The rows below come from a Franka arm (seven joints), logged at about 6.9 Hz.
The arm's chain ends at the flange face. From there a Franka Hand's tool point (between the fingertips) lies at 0.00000 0.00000 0.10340 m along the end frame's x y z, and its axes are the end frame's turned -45 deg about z.
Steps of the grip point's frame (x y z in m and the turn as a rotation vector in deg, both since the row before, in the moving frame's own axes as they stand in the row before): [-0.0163, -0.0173, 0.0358, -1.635, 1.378, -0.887]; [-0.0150, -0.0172, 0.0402, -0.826, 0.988, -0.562]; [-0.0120, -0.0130, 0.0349, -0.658, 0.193, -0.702]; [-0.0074, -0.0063, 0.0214, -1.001, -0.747, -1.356]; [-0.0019, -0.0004, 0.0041, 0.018, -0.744, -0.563]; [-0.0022, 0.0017, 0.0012, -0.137, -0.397, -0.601]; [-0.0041, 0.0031, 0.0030, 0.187, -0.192, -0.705]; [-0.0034, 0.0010, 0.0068, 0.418, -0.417, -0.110]
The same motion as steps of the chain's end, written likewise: [-0.0276, -0.0010, 0.0359, -0.182, 2.131, -0.887]; [-0.0251, -0.0013, 0.0402, 0.115, 1.283, -0.562]; [-0.0188, -0.0013, 0.0349, -0.329, 0.602, -0.702]; [-0.0100, -0.0014, 0.0214, -1.236, 0.180, -1.356]; [-0.0007, 0.0001, 0.0041, -0.513, -0.539, -0.563]; [0.0000, 0.0021, 0.0012, -0.378, -0.184, -0.601]; [-0.0002, 0.0051, 0.0030, -0.004, -0.268, -0.705]; [-0.0006, 0.0031, 0.0068, 0.001, -0.590, -0.110]
